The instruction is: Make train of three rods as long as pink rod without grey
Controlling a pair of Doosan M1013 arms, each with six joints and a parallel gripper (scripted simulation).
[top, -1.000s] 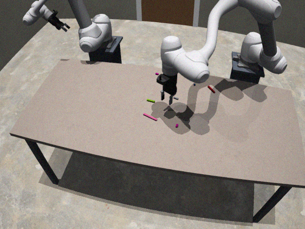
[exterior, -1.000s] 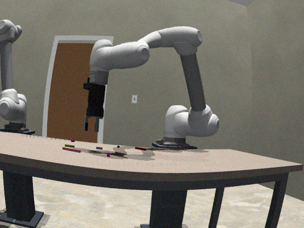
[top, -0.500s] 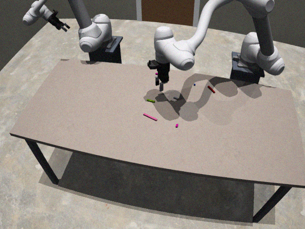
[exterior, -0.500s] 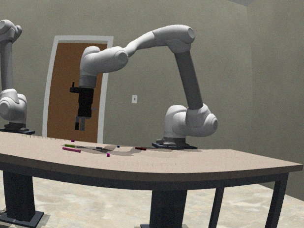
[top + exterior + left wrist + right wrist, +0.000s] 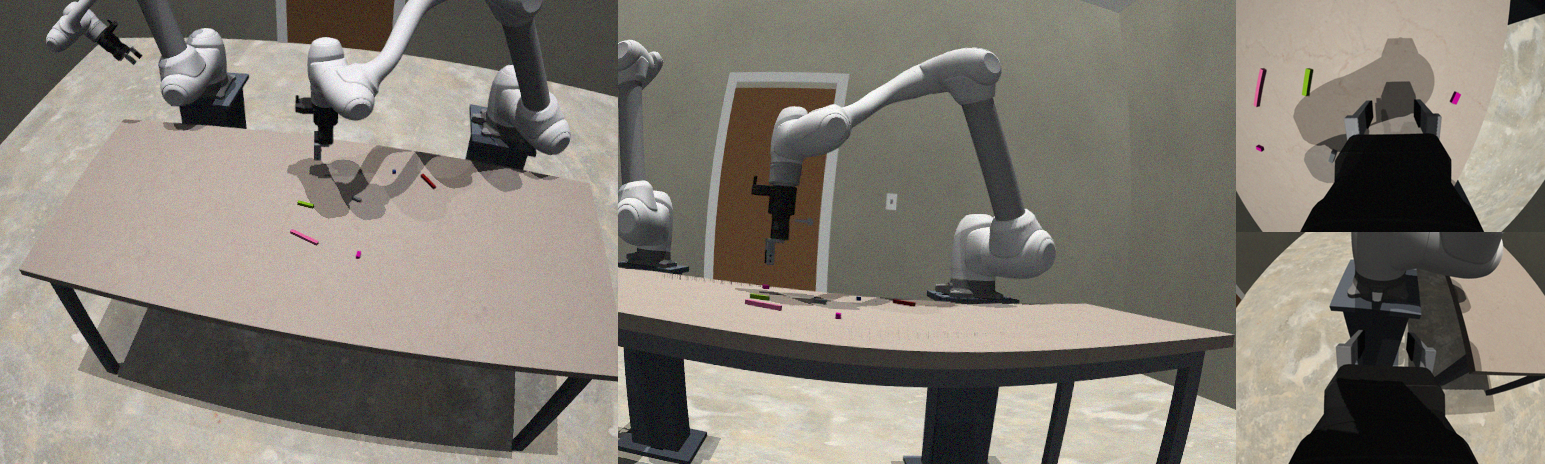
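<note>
The lime rod lies 160 mm ahead of my left hand and 90 mm below it. Also, from my left hand: blue rod (250 mm to the left, 90 mm below, 50 mm behind); then grey rod (150 mm to the left, 100 mm ahead, 90 mm below); then pink rod (290 mm ahead, 90 mm below, 30 mm to the left).
</note>
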